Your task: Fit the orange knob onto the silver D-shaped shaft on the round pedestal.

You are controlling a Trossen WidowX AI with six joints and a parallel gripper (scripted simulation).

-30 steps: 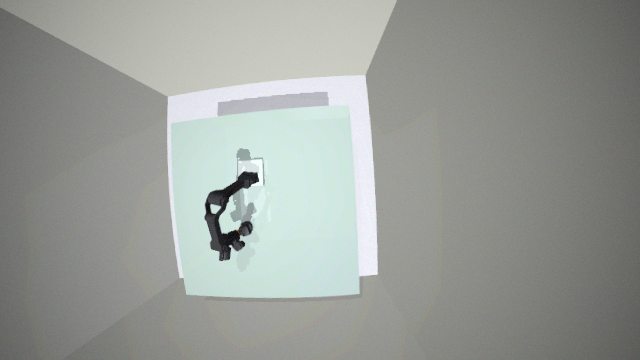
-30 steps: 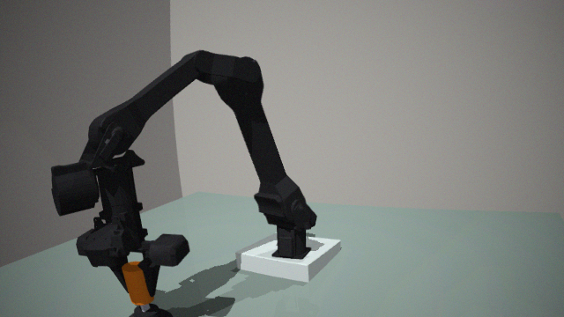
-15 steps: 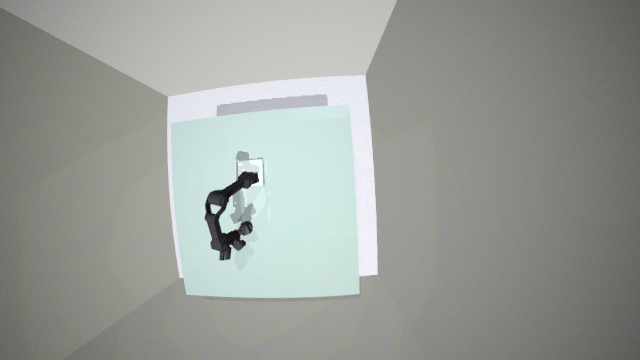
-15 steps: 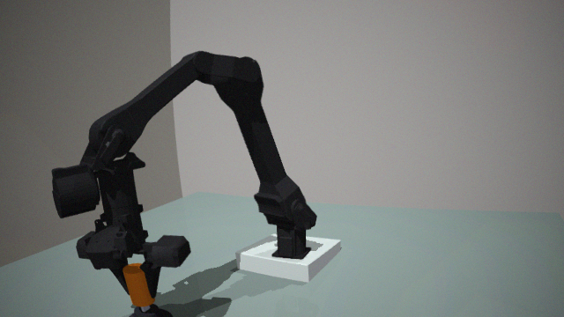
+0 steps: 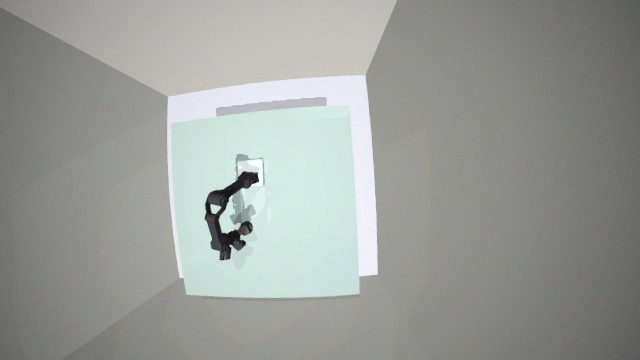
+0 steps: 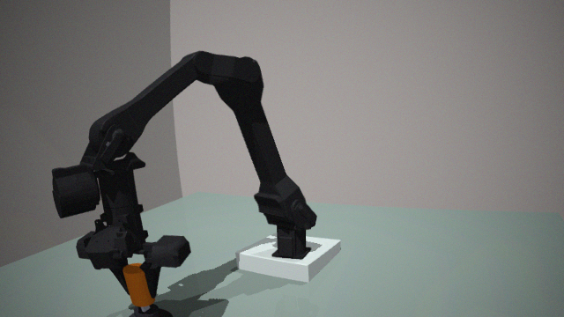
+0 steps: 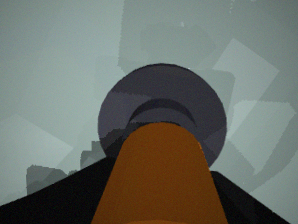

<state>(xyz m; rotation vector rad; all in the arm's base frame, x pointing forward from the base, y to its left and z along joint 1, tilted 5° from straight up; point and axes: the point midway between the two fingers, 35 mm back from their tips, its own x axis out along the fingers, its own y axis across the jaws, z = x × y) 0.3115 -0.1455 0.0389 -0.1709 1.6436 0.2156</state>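
My gripper tip is now 3 cm below the orange knob. The rest, counted from my gripper tip: dark round pedestal: 4 cm below.
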